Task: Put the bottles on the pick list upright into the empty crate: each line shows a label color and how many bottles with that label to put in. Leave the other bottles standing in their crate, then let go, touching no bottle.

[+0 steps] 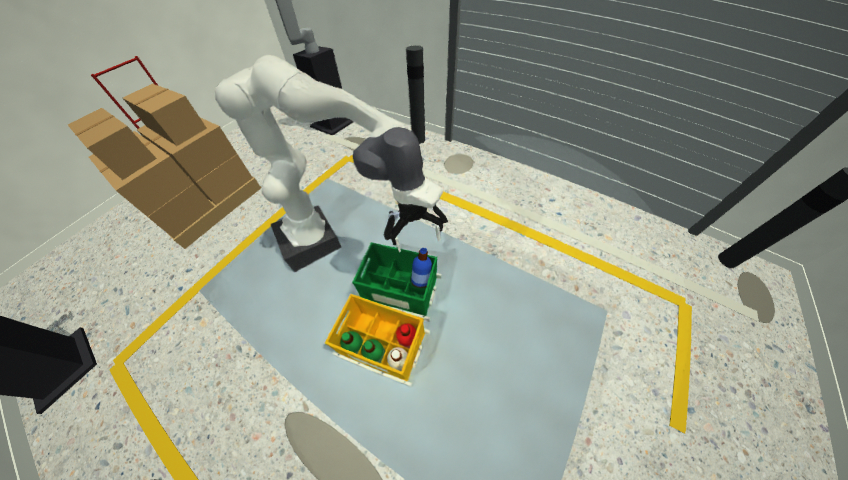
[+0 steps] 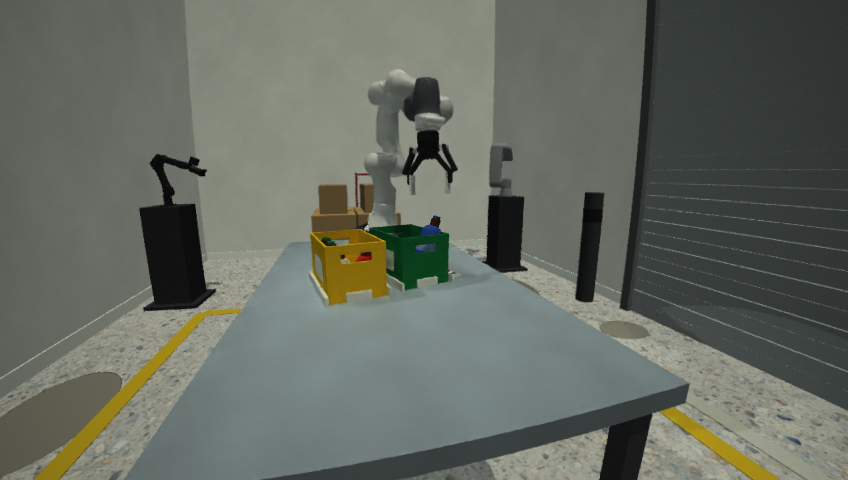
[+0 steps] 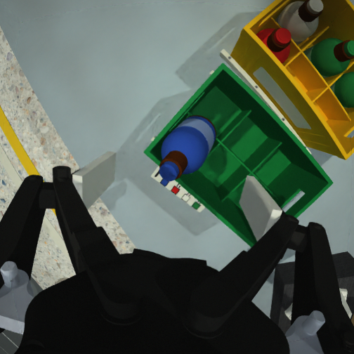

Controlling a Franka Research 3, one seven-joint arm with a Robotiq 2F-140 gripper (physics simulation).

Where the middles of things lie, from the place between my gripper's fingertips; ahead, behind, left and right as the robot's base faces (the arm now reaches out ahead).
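There is the blue bottle (image 3: pixel 183 151), which is 16 cm below my hand and 1 cm ahead of it. The red bottle (image 3: pixel 277 39) is 22 cm below my hand, and from that same hand it is also 23 cm to the right and 10 cm ahead.
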